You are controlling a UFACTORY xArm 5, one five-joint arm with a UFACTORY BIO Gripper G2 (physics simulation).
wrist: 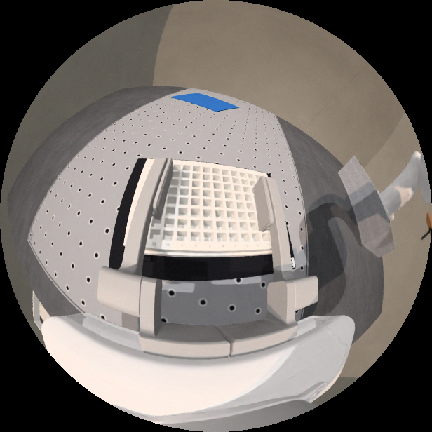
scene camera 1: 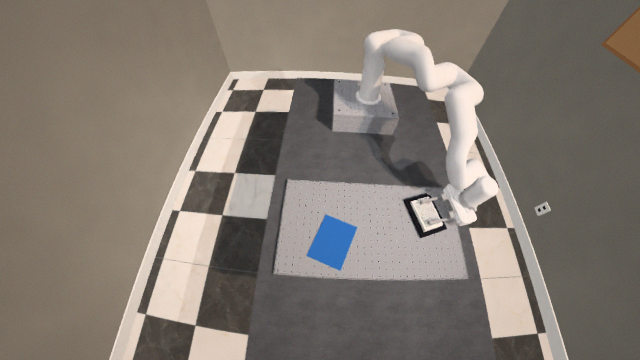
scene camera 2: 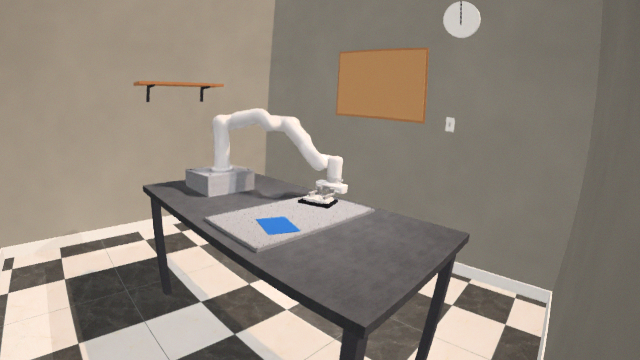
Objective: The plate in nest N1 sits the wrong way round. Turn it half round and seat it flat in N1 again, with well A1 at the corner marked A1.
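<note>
The white well plate (scene camera 1: 425, 214) (scene camera 2: 323, 200) (wrist: 215, 235) lies in the black nest (scene camera 1: 413, 219) (wrist: 200, 268) on the right part of the perforated board. Its grid of square wells faces up. Small marks on its near edge in the wrist view are too small to read, so I cannot tell which corner is A1. My gripper (scene camera 1: 426, 211) (wrist: 214, 197) is shut to its narrow stop with nothing held. Its two fingers still stand apart, over the plate's top. They hide strips of the plate at left and right in the wrist view. Whether they touch it is unclear.
A flat blue rectangle (scene camera 1: 332, 243) (scene camera 2: 278, 225) (wrist: 204, 102) lies on the left part of the perforated board (scene camera 1: 380, 260) (scene camera 2: 240, 227) (wrist: 100, 175). The arm's base block (scene camera 1: 365, 123) (scene camera 2: 220, 183) stands at the back of the dark table (scene camera 1: 370, 320) (scene camera 2: 390, 250).
</note>
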